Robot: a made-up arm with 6 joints.
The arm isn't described. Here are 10 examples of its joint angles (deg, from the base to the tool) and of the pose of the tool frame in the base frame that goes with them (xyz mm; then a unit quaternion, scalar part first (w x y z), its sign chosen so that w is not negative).
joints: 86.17 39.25 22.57 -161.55 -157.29 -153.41
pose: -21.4 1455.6 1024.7 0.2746 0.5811 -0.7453 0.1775
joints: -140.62 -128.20 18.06 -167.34 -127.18 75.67
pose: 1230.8 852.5 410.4 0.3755 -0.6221 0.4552 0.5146
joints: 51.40 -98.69 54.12 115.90 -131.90 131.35
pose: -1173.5 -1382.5 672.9 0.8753 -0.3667 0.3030 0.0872
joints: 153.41 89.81 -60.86 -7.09 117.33 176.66
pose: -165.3 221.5 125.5 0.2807 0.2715 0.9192 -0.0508
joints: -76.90 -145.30 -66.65 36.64 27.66 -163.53
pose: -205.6 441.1 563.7 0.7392 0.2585 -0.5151 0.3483
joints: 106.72 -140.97 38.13 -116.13 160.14 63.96
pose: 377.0 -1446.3 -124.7 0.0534 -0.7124 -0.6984 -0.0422
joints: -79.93 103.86 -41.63 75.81 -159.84 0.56
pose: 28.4 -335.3 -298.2 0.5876 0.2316 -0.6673 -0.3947
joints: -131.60 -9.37 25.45 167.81 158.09 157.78
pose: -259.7 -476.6 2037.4 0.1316 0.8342 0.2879 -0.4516
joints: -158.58 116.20 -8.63 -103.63 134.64 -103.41
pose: -278.4 -140.9 -551.3 0.1831 0.4663 0.2633 0.8244
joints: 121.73 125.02 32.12 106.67 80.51 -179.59
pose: -503.7 746.5 -913.3 0.0773 -0.4107 0.9084 0.0121
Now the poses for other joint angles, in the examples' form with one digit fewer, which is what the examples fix.
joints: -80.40 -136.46 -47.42 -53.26 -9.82 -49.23
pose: -170 558 662 0.738 0.179 -0.644 0.092
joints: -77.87 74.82 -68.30 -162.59 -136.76 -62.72
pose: 171 -228 307 0.538 -0.643 0.449 -0.309
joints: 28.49 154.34 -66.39 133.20 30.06 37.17
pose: -284 -57 118 0.075 -0.466 -0.259 -0.843
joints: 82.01 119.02 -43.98 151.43 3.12 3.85
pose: -99 87 -266 0.607 0.228 -0.081 -0.757
